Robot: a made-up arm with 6 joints. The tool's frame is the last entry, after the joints. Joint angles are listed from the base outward.
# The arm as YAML. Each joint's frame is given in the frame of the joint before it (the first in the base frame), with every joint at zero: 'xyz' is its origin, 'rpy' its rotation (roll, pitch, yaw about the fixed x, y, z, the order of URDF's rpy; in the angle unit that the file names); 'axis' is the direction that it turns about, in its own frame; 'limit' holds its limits. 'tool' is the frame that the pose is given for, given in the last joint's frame.
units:
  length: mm
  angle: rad
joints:
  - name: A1
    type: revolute
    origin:
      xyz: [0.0, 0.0, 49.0]
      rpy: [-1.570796, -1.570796, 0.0]
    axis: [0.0, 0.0, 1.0]
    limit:
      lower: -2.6
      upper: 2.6
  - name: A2
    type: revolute
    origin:
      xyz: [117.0, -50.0, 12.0]
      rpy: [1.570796, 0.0, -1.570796]
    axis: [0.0, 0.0, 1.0]
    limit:
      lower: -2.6
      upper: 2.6
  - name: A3
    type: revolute
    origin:
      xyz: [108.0, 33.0, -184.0]
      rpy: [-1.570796, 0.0, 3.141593]
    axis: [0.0, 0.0, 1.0]
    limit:
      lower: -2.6
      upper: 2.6
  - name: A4
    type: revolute
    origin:
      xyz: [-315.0, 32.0, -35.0]
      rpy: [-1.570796, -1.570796, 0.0]
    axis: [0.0, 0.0, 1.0]
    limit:
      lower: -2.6
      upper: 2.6
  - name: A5
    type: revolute
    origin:
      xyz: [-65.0, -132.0, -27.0]
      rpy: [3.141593, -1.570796, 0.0]
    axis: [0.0, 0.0, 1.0]
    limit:
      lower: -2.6
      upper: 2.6
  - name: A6
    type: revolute
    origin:
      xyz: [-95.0, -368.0, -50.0]
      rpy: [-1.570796, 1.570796, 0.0]
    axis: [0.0, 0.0, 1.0]
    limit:
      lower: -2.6
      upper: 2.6
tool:
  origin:
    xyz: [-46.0, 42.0, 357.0]
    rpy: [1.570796, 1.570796, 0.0]
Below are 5 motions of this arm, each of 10 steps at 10 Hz.
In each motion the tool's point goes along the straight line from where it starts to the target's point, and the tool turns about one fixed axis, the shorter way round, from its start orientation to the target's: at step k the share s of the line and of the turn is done. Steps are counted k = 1, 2, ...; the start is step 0. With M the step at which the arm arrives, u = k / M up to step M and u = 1 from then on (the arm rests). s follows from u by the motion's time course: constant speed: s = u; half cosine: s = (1 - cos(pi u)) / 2; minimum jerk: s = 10 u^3 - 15 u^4 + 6 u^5.
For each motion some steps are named. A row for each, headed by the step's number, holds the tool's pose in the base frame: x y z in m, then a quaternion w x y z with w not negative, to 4 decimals.
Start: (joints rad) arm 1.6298 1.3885 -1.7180 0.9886 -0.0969 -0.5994
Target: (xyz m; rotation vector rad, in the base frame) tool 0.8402 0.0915 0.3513 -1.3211 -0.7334 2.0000
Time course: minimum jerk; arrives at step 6
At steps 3, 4, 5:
3: 0.8176 0.1450 0.2140 0.1242 -0.4903 -0.3823 0.7734
4: 0.8307 0.1139 0.2937 0.2345 -0.4992 -0.3236 0.7688
5: 0.8386 0.0953 0.3416 0.2992 -0.5007 -0.2859 0.7603

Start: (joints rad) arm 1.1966 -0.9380 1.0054 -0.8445 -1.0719 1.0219
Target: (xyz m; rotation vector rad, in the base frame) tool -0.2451 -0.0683 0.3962 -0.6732 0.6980 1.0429
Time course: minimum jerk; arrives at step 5
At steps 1, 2, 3, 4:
1: -0.2140 -0.0725 0.4184 0.7509 -0.0059 0.5597 0.3506
2: -0.2226 -0.0713 0.4123 0.7654 -0.0916 0.5015 0.3927
3: -0.2346 -0.0697 0.4037 0.7693 -0.2101 0.4091 0.4434
4: -0.2432 -0.0686 0.3976 0.7604 -0.2912 0.3370 0.4728

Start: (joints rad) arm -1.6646 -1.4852 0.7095 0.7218 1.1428 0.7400
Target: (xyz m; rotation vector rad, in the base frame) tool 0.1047 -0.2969 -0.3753 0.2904 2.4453 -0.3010
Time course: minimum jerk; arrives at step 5
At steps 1, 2, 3, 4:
1: -0.0120 -0.3569 -0.1313 0.2697 0.0023 0.7610 -0.5901
2: 0.0202 -0.3404 -0.1985 0.2931 0.0335 0.8318 -0.4701
3: 0.0654 -0.3171 -0.2931 0.3155 0.0762 0.9018 -0.2853
4: 0.0975 -0.3006 -0.3603 0.3235 0.1046 0.9290 -0.1463

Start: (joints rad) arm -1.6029 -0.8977 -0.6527 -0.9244 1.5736 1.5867
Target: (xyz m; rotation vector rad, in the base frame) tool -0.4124 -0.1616 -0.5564 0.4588 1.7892 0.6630
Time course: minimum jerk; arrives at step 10
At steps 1, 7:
1: -0.4862 -0.1436 -0.3716 0.0589 0.3054 0.6573 0.6865
7: -0.4245 -0.1586 -0.5260 0.4859 0.2203 0.7645 0.3618

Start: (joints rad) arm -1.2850 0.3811 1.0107 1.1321 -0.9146 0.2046
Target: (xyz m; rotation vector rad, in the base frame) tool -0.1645 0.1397 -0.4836 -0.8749 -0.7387 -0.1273
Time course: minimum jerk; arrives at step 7
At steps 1, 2, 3, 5, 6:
1: 0.0264 0.0193 -0.3363 0.6910 -0.5077 -0.4753 -0.1972
2: 0.0026 0.0343 -0.3546 0.7120 -0.4977 -0.4612 -0.1807
3: -0.0410 0.0618 -0.3883 0.7488 -0.4780 -0.4340 -0.1499
5: -0.1362 0.1219 -0.4618 0.8200 -0.4295 -0.3696 -0.0810
6: -0.1600 0.1368 -0.4801 0.8357 -0.4162 -0.3526 -0.0635

